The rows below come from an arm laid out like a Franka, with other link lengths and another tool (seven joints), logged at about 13 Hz.
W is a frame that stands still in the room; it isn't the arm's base.
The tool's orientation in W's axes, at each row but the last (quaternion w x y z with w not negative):
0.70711 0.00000 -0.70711 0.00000
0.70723 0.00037 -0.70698 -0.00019
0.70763 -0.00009 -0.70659 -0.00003
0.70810 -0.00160 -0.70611 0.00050
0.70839 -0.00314 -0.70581 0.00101
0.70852 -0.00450 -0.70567 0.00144
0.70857 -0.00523 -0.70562 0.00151
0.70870 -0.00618 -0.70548 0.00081
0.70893 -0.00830 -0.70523 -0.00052
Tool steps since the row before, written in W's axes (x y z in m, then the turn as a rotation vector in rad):
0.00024 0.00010 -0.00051 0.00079 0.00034 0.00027
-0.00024 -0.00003 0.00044 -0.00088 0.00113 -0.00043
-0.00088 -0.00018 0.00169 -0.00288 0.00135 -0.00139
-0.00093 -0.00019 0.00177 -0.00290 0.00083 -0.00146
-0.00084 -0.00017 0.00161 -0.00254 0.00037 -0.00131
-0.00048 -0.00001 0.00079 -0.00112 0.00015 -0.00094
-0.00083 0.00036 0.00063 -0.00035 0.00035 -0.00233
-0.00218 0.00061 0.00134 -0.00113 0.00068 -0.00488
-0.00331 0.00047 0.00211 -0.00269 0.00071 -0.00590
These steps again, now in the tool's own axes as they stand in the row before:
-0.00051 0.00010 -0.00024 0.00027 0.00034 -0.00079
0.00044 -0.00003 0.00024 -0.00043 0.00113 0.00088
0.00169 -0.00018 0.00088 -0.00139 0.00135 0.00288
0.00177 -0.00020 0.00093 -0.00147 0.00083 0.00290
0.00161 -0.00018 0.00085 -0.00132 0.00037 0.00254
0.00079 -0.00002 0.00048 -0.00094 0.00015 0.00112
0.00063 0.00035 0.00083 -0.00233 0.00037 0.00034
0.00134 0.00058 0.00219 -0.00488 0.00072 0.00111
0.00210 0.00041 0.00333 -0.00591 0.00074 0.00267

